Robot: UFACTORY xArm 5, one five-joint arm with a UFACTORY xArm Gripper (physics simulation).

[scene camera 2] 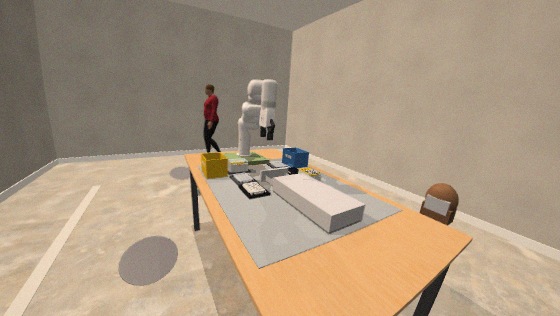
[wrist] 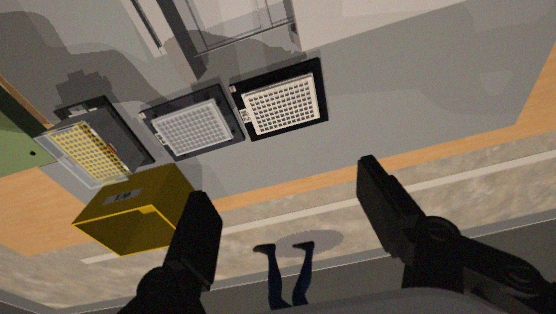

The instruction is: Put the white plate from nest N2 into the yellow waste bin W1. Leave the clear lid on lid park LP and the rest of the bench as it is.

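Places are measured from the arm's base along level axes (x ahead, y left, z up), in millimetres.
Pixels of known places: gripper, between the fingertips: [scene camera 2: 266,138] [wrist: 283,191]; arm's base, origin of its link: [scene camera 2: 244,155].
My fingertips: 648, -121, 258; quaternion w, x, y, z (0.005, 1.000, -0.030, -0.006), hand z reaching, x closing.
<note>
For each thing: its middle in the pictures, then the offset to it from my fingertips, as dx, dy, dz. "spot": a spot on its surface instead.
- white plate, middle of its body: [wrist: 282,106] [scene camera 2: 253,187] +7, -66, -269
- black nest, a spot on its surface: [wrist: 323,102] spot: +84, -83, -276
- yellow waste bin, middle of its body: [wrist: 146,210] [scene camera 2: 214,164] -350, -200, -228
- greyish gridded item, middle of its body: [wrist: 193,129] [scene camera 2: 243,177] -169, -63, -269
- yellow-gridded rack, middle of its body: [wrist: 98,148] [scene camera 2: 237,165] -347, -37, -249
- blue bin, middle of its body: [scene camera 2: 295,157] -354, +446, -228
The white plate [scene camera 2: 254,188] [wrist: 282,105], with a grid of wells, lies flat in a black nest [wrist: 323,102]. The yellow waste bin [scene camera 2: 214,166] [wrist: 165,185] stands near the table edge; its open top shows in the wrist view, partly behind a finger. My gripper [scene camera 2: 266,135] [wrist: 283,191] is open and empty, high above the bench; the plate shows beyond the fingertips in the wrist view. A greyish gridded item [scene camera 2: 243,177] [wrist: 192,127] lies in a dark nest beside the white plate's nest. I cannot tell which holder is LP or make out its lid.
A long pale box [scene camera 2: 315,195] [wrist: 375,17] stands beside the nests, with an open drawer at its end. A yellow-gridded rack [wrist: 90,150] with a clear cover stands near the waste bin. A blue bin [scene camera 2: 295,158] stands at the far right. A person [scene camera 2: 211,110] stands beyond the table.
</note>
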